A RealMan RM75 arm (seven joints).
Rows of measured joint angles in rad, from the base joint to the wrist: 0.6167 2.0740 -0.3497 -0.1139 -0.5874 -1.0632 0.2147; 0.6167 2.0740 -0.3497 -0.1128 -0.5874 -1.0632 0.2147; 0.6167 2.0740 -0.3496 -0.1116 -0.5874 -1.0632 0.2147; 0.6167 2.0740 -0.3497 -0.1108 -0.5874 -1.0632 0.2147; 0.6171 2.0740 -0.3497 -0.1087 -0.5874 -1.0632 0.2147; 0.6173 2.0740 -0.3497 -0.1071 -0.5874 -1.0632 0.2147; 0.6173 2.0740 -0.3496 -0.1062 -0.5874 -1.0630 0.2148; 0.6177 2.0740 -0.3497 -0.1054 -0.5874 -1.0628 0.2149; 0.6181 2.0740 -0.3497 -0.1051 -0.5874 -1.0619 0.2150; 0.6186 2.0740 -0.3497 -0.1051 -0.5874 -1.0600 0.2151; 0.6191 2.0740 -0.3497 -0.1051 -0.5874 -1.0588 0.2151; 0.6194 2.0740 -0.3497 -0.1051 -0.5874 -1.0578 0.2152; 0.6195 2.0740 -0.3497 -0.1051 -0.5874 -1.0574 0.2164; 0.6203 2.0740 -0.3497 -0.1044 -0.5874 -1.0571 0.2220; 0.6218 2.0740 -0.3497 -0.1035 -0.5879 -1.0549 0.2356; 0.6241 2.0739 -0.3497 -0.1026 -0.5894 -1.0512 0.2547; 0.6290 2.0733 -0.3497 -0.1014 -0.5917 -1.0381 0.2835; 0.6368 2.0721 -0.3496 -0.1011 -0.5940 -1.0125 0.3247; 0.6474 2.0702 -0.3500 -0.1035 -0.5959 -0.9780 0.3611; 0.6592 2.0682 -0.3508 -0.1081 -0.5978 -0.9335 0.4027
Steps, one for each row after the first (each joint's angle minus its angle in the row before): 0.0000 0.0000 0.0000 0.0011 0.0000 0.0000 0.0000; 0.0000 0.0000 0.0001 0.0012 0.0000 0.0000 0.0000; 0.0000 0.0000 -0.0001 0.0008 0.0000 0.0000 0.0000; 0.0004 0.0000 0.0000 0.0021 0.0000 0.0000 0.0000; 0.0002 0.0000 0.0000 0.0016 0.0000 0.0000 0.0000; 0.0000 0.0000 0.0001 0.0009 0.0000 0.0002 0.0001; 0.0004 0.0000 -0.0001 0.0008 0.0000 0.0002 0.0001; 0.0004 0.0000 0.0000 0.0003 0.0000 0.0009 0.0001; 0.0005 0.0000 0.0000 0.0000 0.0000 0.0019 0.0001; 0.0005 0.0000 0.0000 0.0000 0.0000 0.0012 0.0000; 0.0003 0.0000 0.0000 0.0000 0.0000 0.0010 0.0001; 0.0001 0.0000 0.0000 0.0000 0.0000 0.0004 0.0012; 0.0008 0.0000 0.0000 0.0007 0.0000 0.0003 0.0056; 0.0015 0.0000 0.0000 0.0009 -0.0005 0.0022 0.0136; 0.0023 -0.0001 0.0000 0.0009 -0.0015 0.0037 0.0191; 0.0049 -0.0006 0.0000 0.0012 -0.0023 0.0131 0.0288; 0.0078 -0.0012 0.0001 0.0003 -0.0023 0.0256 0.0412; 0.0106 -0.0019 -0.0004 -0.0024 -0.0019 0.0345 0.0364; 0.0118 -0.0020 -0.0008 -0.0046 -0.0019 0.0445 0.0416
